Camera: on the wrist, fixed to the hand. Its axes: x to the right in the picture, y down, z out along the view.
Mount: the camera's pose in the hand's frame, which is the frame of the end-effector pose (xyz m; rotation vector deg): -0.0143 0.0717 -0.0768 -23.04 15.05 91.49
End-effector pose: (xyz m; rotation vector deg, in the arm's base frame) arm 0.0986 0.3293 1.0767 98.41 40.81 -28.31
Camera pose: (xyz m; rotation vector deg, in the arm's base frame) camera 0.1344 0.3890 1.1567 82.69 -27.67 52.97
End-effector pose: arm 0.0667 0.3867 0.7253 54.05 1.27 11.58
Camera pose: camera 0.0328 0.4865 0.7369 18.93 -30.27 99.13
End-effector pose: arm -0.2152 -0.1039 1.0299 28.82 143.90 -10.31
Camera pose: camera -0.2150 -0.0246 1.1002 122.44 88.68 56.40
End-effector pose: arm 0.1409 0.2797 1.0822 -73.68 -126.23 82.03
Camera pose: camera 0.2339 0.3279 1.0656 139.56 41.47 -33.92
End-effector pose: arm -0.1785 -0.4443 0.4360 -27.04 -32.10 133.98
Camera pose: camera -0.1703 -0.4825 0.3374 63.23 19.70 -112.80
